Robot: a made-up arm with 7 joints. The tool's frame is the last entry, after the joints.
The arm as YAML. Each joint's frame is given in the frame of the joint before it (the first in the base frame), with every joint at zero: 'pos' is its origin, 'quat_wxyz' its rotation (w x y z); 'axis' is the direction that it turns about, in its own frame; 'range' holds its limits. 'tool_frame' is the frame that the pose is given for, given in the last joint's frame.
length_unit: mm
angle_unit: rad
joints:
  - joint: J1
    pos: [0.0, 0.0, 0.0]
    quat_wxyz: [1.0, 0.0, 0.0, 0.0]
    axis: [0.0, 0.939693, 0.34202]
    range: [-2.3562, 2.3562]
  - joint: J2
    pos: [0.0, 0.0, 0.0]
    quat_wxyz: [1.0, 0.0, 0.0, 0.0]
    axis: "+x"
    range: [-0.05, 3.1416]
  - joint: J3
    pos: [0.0, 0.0, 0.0]
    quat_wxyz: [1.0, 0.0, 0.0, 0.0]
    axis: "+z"
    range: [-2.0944, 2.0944]
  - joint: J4
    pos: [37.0, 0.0, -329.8]
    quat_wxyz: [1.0, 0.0, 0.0, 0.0]
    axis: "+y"
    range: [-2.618, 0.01]
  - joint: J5
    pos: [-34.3, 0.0, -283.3]
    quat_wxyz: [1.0, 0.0, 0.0, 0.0]
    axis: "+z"
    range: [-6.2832, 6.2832]
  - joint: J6
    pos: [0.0, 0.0, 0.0]
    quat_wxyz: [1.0, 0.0, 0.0, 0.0]
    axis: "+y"
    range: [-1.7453, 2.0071]
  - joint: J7
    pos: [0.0, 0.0, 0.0]
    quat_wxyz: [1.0, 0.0, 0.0, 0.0]
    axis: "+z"
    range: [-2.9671, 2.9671]
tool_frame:
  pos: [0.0, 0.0, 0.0]
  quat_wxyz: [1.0, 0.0, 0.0, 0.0]
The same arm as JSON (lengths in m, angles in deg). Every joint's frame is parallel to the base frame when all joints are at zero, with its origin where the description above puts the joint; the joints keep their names.
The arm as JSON. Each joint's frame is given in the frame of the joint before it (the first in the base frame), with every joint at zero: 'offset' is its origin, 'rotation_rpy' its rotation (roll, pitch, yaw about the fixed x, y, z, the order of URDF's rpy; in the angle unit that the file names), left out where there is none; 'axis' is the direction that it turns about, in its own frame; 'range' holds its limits. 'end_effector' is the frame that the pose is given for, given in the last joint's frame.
{
  "length_unit": "m",
  "angle_unit": "deg",
  "chain": [
    {
      "id": "J1",
      "offset": [
        0.0,
        0.0,
        0.0
      ],
      "axis": [
        0.0,
        0.9397,
        0.342
      ],
      "range": [
        -135.0,
        135.0
      ]
    },
    {
      "id": "J2",
      "offset": [
        0.0,
        0.0,
        0.0
      ],
      "axis": "+x",
      "range": [
        -2.86,
        180.0
      ]
    },
    {
      "id": "J3",
      "offset": [
        0.0,
        0.0,
        0.0
      ],
      "axis": "+z",
      "range": [
        -120.0,
        120.0
      ]
    },
    {
      "id": "J4",
      "offset": [
        0.037,
        0.0,
        -0.3298
      ],
      "axis": "+y",
      "range": [
        -150.0,
        0.57
      ]
    },
    {
      "id": "J5",
      "offset": [
        -0.0343,
        0.0,
        -0.2833
      ],
      "axis": "+z",
      "range": [
        -360.0,
        360.0
      ]
    },
    {
      "id": "J6",
      "offset": [
        0.0,
        0.0,
        0.0
      ],
      "axis": "+y",
      "range": [
        -100.0,
        115.0
      ]
    },
    {
      "id": "J7",
      "offset": [
        0.0,
        0.0,
        0.0
      ],
      "axis": "+z",
      "range": [
        -170.0,
        170.0
      ]
    }
  ],
  "end_effector": {
    "offset": [
      0.0,
      0.0,
      0.0
    ]
  }
}

